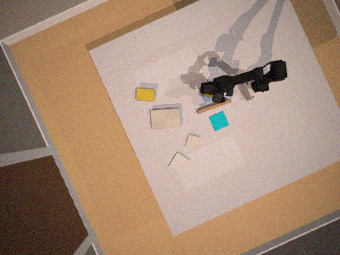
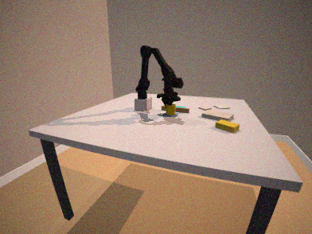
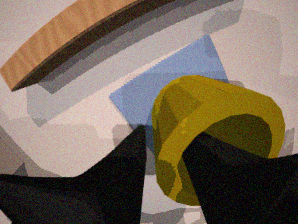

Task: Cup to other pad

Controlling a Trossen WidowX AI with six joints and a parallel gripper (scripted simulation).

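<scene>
Right now my gripper tip is 2 cm short of the blue pad, 1 cm to the left of it and 4 cm above it. The rest, counted from my gripper tip: thin brown wooden bar: 3 cm ahead, 8 cm to the left, 3 cm below; then cyan pad: 4 cm ahead, 18 cm to the left, 4 cm below; then olive-yellow cup: 2 cm ahead, 1 cm to the right.
</scene>
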